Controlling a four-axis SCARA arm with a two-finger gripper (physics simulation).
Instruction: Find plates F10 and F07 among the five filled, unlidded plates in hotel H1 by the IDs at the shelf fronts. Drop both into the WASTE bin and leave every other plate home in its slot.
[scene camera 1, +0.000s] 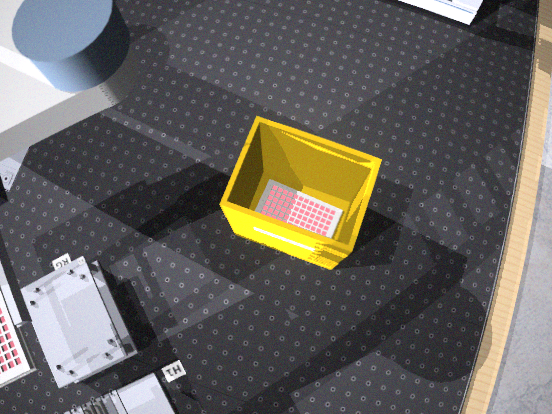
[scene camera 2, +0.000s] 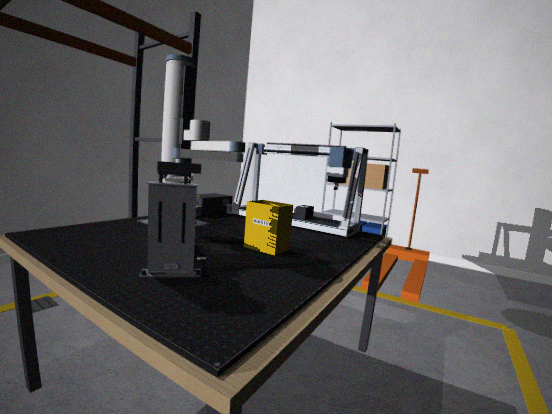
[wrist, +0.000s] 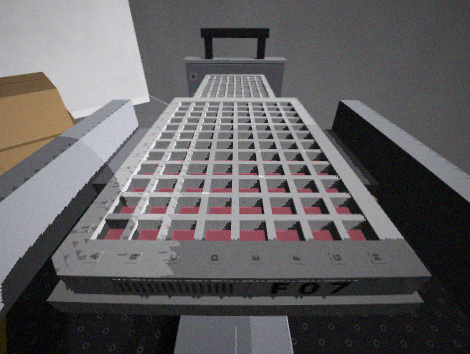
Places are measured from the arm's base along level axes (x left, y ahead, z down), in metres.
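Where they show: gripper, fingertip midpoint: (scene camera 2: 177, 177) (wrist: 235, 119).
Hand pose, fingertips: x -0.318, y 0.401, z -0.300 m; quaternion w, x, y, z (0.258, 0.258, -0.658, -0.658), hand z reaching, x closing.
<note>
After its pixels a point has its place.
My gripper (wrist: 235, 119) {x -0.318, y 0.401, z -0.300 m} is shut on the long sides of plate F07 (wrist: 220, 257) {x -0.264, y 0.347, z -0.299 m}, whose front ID is readable in the wrist view. The plate is level and its wells show pink. A pink-welled plate (scene camera 1: 9, 347) {x -0.307, y 0.430, z -0.297 m} at the left edge of scene camera 1 looks like this one. In scene camera 2 the gripper is partly hidden behind the top of hotel H1 (scene camera 2: 172, 220) {x -0.491, y 0.591, z -0.184 m} (wrist: 278, 75) {x -0.518, y 0.526, z -0.277 m}. Another plate (wrist: 234, 86) {x -0.424, y 0.517, z -0.278 m} shows at the hotel beyond F07, its ID not visible. The yellow WASTE bin (scene camera 1: 275, 232) {x -0.085, y 0.633, z -0.162 m} (scene camera 2: 254, 237) {x -0.085, y 0.618, z -0.066 m} holds a pink-welled plate (scene camera 1: 310, 212) {x -0.015, y 0.666, z -0.032 m} flat on its floor, ID not readable.
The RG stand (scene camera 1: 77, 322) {x -0.296, y 0.395, z -0.073 m} is at the lower left of scene camera 1, beside the H1 label (scene camera 1: 173, 370) {x -0.318, y 0.546, z -0.013 m}. The hotel has a black top handle (wrist: 235, 33) {x -0.479, y 0.574, z -0.328 m}. The gantry frame (scene camera 2: 300, 149) {x 0.623, y 0.437, z -0.485 m} stands behind the bin. The blue-capped arm joint (scene camera 1: 62, 30) {x -0.050, y 0.461, z -0.462 m} is at the upper left.
</note>
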